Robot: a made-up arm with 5 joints.
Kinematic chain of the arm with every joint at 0, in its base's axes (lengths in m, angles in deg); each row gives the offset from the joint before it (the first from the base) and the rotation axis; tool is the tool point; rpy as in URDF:
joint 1: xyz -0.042 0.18 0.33 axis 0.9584 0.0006 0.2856
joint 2: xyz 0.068 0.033 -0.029 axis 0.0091 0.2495 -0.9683
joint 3: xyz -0.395 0.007 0 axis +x
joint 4: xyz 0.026 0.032 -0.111 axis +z
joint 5: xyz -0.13 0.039 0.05 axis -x
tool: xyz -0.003 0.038 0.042 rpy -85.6 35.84 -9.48
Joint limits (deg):
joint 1: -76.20..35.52
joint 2: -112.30..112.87
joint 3: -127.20..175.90
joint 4: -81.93..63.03
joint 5: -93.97..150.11
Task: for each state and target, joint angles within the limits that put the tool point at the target. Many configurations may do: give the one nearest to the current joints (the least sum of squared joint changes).
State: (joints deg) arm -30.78 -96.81 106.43 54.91 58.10
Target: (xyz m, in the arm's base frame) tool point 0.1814 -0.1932 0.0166
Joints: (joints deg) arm 17.81 -111.18 70.15 41.32 65.82
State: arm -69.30 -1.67 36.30 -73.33 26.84
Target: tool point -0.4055 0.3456 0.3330
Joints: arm -42.82 -14.61 61.46 -33.63 22.34
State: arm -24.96 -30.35 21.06 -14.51 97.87
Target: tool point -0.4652 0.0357 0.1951
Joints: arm -21.08 -34.15 13.10 2.76 99.21
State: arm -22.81 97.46 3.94 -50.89 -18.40
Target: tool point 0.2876 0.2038 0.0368
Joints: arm -68.15 96.13 -15.46 -78.04 -7.30
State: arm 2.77 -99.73 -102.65 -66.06 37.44
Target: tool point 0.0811 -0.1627 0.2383
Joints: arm -26.83 -82.15 -109.56 -76.95 37.54
